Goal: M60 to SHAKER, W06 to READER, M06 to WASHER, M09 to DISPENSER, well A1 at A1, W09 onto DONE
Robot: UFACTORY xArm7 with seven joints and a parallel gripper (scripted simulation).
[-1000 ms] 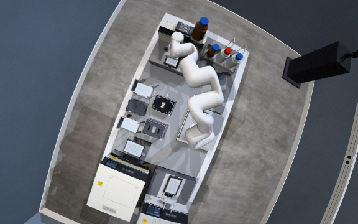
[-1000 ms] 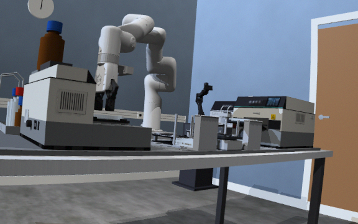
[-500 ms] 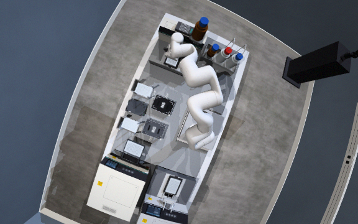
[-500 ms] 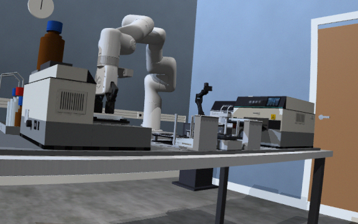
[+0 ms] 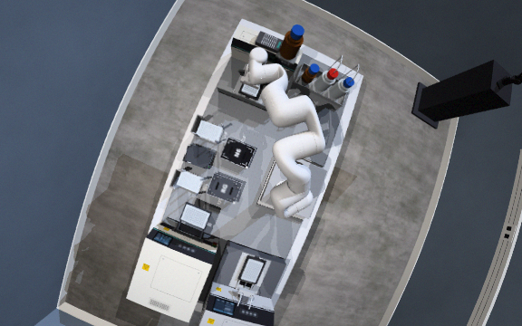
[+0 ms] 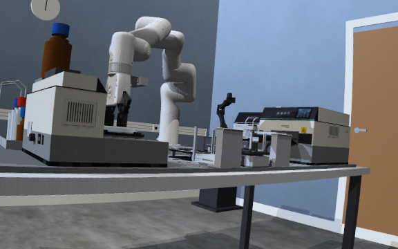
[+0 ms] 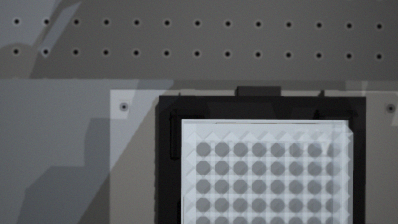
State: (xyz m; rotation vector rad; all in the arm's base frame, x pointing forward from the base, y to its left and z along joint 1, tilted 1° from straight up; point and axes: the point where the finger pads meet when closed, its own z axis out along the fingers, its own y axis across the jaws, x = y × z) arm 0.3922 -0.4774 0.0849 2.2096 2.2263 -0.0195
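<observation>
Now: the plate M60 2 cm below my hand. From my hand the other things lie so: black nest N6: 7 cm behind, 38 cm to the left, 8 cm below; then brown bottle: 11 cm behind, 18 cm to the right, 18 cm above; then grey regrip nest RG: 7 cm behind, 58 cm to the left, 6 cm below.
</observation>
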